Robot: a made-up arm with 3 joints. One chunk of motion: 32 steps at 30 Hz.
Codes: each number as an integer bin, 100 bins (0 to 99) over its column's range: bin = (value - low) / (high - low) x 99, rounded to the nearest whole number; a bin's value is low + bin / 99 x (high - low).
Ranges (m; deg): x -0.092..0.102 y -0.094..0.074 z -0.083..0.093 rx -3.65..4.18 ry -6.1..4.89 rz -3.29..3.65
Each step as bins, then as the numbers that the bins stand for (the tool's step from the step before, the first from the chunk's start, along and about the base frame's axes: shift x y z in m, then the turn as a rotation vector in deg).
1 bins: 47 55 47 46 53 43
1 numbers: 0.00010 -0.00067 0.00056 -0.012 -0.216 -0.276
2 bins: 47 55 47 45 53 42
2 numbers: 0.00010 -0.00067 0.00056 -0.091 -0.216 -0.346
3 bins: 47 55 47 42 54 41
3 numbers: 0.00010 -0.00067 0.00056 -0.328 -0.105 -0.416
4 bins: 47 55 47 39 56 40
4 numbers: 0.00010 -0.00067 0.00056 -0.565 0.117 -0.486
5 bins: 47 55 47 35 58 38
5 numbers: 0.00010 -0.00067 0.00056 -0.882 0.339 -0.626
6 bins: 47 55 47 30 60 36
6 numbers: 0.00010 -0.00067 0.00056 -1.277 0.561 -0.766
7 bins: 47 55 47 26 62 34
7 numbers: 0.00010 -0.00067 0.00056 -1.594 0.783 -0.907
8 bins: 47 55 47 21 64 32
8 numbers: 0.00010 -0.00067 0.00056 -1.989 1.005 -1.047
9 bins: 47 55 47 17 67 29
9 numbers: 0.00010 -0.00067 0.00056 -2.305 1.338 -1.257
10 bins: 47 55 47 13 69 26
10 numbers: 0.00010 -0.00067 0.00056 -2.622 1.560 -1.467
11 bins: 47 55 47 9 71 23
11 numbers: 0.00010 -0.00067 0.00056 -2.938 1.782 -1.678
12 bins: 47 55 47 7 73 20
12 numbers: 0.00010 -0.00067 0.00056 -3.096 2.004 -1.888
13 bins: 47 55 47 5 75 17
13 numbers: 0.00010 -0.00067 0.00056 -3.255 2.226 -2.098
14 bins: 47 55 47 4 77 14
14 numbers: 0.00010 -0.00067 0.00056 -3.334 2.448 -2.309
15 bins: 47 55 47 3 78 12
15 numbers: 0.00010 -0.00067 0.00056 -3.413 2.559 -2.449
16 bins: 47 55 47 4 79 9
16 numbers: 0.00010 -0.00067 0.00056 -3.334 2.670 -2.659
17 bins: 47 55 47 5 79 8
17 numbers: 0.00010 -0.00067 0.00056 -3.255 2.670 -2.729
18 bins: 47 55 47 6 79 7
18 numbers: 0.00010 -0.00067 0.00056 -3.175 2.670 -2.799
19 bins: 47 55 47 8 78 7
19 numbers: 0.00010 -0.00067 0.00056 -3.017 2.559 -2.799
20 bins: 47 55 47 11 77 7
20 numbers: 0.00010 -0.00067 0.00056 -2.780 2.448 -2.799
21 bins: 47 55 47 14 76 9
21 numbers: 0.00010 -0.00067 0.00056 -2.543 2.337 -2.659
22 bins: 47 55 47 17 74 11
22 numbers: 0.00010 -0.00067 0.00056 -2.305 2.115 -2.519
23 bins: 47 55 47 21 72 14
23 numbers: 0.00010 -0.00067 0.00056 -1.989 1.893 -2.309
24 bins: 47 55 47 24 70 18
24 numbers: 0.00010 -0.00067 0.00056 -1.752 1.671 -2.028
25 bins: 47 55 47 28 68 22
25 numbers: 0.00010 -0.00067 0.00056 -1.435 1.449 -1.748
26 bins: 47 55 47 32 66 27
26 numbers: 0.00010 -0.00067 0.00056 -1.119 1.227 -1.397
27 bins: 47 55 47 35 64 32
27 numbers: 0.00010 -0.00067 0.00056 -0.882 1.005 -1.047
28 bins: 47 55 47 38 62 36
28 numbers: 0.00010 -0.00067 0.00056 -0.645 0.783 -0.766
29 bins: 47 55 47 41 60 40
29 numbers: 0.00010 -0.00067 0.00056 -0.407 0.561 -0.486
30 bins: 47 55 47 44 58 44
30 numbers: 0.00010 -0.00067 0.00056 -0.170 0.339 -0.206
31 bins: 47 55 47 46 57 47
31 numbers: 0.00010 -0.00067 0.00056 -0.012 0.228 0.005
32 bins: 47 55 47 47 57 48
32 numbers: 0.00010 -0.00067 0.00056 0.067 0.228 0.075
